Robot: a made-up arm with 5 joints.
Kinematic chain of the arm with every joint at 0, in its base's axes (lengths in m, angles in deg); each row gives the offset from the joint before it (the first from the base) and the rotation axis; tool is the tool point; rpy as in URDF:
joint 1: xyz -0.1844 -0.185 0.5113 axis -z
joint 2: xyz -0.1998 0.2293 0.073 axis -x
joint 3: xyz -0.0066 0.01 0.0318 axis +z
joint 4: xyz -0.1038 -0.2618 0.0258 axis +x
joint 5: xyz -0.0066 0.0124 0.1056 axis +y
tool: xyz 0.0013 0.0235 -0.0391 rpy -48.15 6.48 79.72
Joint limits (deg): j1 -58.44..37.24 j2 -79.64..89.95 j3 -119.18..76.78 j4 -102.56..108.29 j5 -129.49..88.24
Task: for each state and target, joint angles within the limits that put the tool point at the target. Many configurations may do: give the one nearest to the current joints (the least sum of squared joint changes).
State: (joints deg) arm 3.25 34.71 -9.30 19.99 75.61
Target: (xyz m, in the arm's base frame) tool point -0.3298 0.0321 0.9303
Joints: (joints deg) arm 20.25 50.78 26.31 35.17 83.58
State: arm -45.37 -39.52 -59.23 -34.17 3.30
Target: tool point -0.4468 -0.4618 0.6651
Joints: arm -57.07 -9.35 -20.23 -22.49 -6.29
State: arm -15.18 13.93 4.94 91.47 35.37
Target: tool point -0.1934 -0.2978 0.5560
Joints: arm -23.67 -18.70 45.92 101.24 34.05
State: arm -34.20 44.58 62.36 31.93 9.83
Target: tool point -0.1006 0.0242 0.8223
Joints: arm 15.77 55.69 70.37 47.32 16.09
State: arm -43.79 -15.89 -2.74 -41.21 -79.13
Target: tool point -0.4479 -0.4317 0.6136
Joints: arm -57.07 -30.88 -27.62 -45.04 -69.79
